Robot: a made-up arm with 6 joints. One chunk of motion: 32 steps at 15 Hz.
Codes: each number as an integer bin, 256 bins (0 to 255) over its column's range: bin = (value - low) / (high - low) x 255, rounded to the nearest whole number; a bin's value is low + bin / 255 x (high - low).
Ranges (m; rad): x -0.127..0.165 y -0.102..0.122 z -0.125..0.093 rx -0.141..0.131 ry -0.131..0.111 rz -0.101..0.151
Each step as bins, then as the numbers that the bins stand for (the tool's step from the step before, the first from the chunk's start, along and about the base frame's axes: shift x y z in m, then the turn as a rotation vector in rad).
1 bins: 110 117 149 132 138 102
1 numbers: -0.00104 0.00078 0.00238 -0.00020 -0.00004 -0.00020
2 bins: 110 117 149 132 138 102
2 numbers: -0.00104 0.00078 0.00238 -0.00020 -0.00004 -0.00020
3 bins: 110 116 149 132 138 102
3 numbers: -0.00104 -0.00010 0.00238 -0.00020 -0.00004 -0.00020
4 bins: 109 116 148 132 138 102
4 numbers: -0.00218 -0.00010 0.00153 -0.00020 -0.00004 -0.00020
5 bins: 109 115 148 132 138 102
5 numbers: -0.00218 -0.00098 0.00153 -0.00020 -0.00004 -0.00020
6 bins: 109 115 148 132 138 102
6 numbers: -0.00218 -0.00098 0.00153 -0.00020 -0.00004 -0.00020
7 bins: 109 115 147 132 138 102
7 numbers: -0.00218 -0.00098 0.00067 -0.00020 -0.00004 -0.00020
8 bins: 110 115 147 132 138 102
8 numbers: -0.00104 -0.00098 0.00067 -0.00020 -0.00004 -0.00020
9 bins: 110 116 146 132 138 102
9 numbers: -0.00104 -0.00010 -0.00018 -0.00020 -0.00004 -0.00020
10 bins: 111 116 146 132 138 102
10 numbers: 0.00011 -0.00010 -0.00018 -0.00020 -0.00004 -0.00020
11 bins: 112 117 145 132 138 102
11 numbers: 0.00125 0.00078 -0.00104 -0.00020 -0.00004 -0.00020
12 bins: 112 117 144 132 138 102
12 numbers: 0.00125 0.00078 -0.00189 -0.00020 -0.00004 -0.00020
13 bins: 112 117 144 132 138 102
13 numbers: 0.00125 0.00078 -0.00189 -0.00020 -0.00004 -0.00020
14 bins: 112 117 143 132 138 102
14 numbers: 0.00125 0.00078 -0.00275 -0.00020 -0.00004 -0.00020
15 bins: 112 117 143 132 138 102
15 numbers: 0.00125 0.00078 -0.00275 -0.00020 -0.00004 -0.00020
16 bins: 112 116 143 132 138 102
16 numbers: 0.00125 -0.00010 -0.00275 -0.00020 -0.00004 -0.00020
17 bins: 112 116 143 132 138 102
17 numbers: 0.00125 -0.00010 -0.00275 -0.00020 -0.00004 -0.00020
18 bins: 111 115 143 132 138 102
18 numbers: 0.00011 -0.00098 -0.00275 -0.00020 -0.00004 -0.00020
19 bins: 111 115 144 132 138 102
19 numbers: 0.00011 -0.00098 -0.00189 -0.00020 -0.00004 -0.00020
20 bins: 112 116 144 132 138 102
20 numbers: 0.00125 -0.00010 -0.00189 -0.00020 -0.00004 -0.00020
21 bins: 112 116 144 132 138 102
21 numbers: 0.00125 -0.00010 -0.00189 -0.00020 -0.00004 -0.00020
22 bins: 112 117 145 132 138 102
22 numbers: 0.00125 0.00078 -0.00104 -0.00020 -0.00004 -0.00020
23 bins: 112 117 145 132 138 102
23 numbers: 0.00125 0.00078 -0.00104 -0.00020 -0.00004 -0.00020
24 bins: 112 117 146 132 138 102
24 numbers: 0.00125 0.00078 -0.00018 -0.00020 -0.00004 -0.00020
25 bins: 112 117 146 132 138 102
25 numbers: 0.00125 0.00078 -0.00018 -0.00020 -0.00004 -0.00020
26 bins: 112 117 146 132 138 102
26 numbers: 0.00125 0.00078 -0.00018 -0.00020 -0.00004 -0.00020
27 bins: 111 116 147 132 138 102
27 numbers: 0.00011 -0.00010 0.00067 -0.00020 -0.00004 -0.00020
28 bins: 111 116 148 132 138 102
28 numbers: 0.00011 -0.00010 0.00153 -0.00020 -0.00004 -0.00020
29 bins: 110 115 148 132 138 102
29 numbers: -0.00104 -0.00098 0.00153 -0.00020 -0.00004 -0.00020
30 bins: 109 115 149 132 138 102
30 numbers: -0.00218 -0.00098 0.00238 -0.00020 -0.00004 -0.00020
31 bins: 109 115 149 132 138 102
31 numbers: -0.00218 -0.00098 0.00238 -0.00020 -0.00004 -0.00020
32 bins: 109 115 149 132 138 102
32 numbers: -0.00218 -0.00098 0.00238 -0.00020 -0.00004 -0.00020
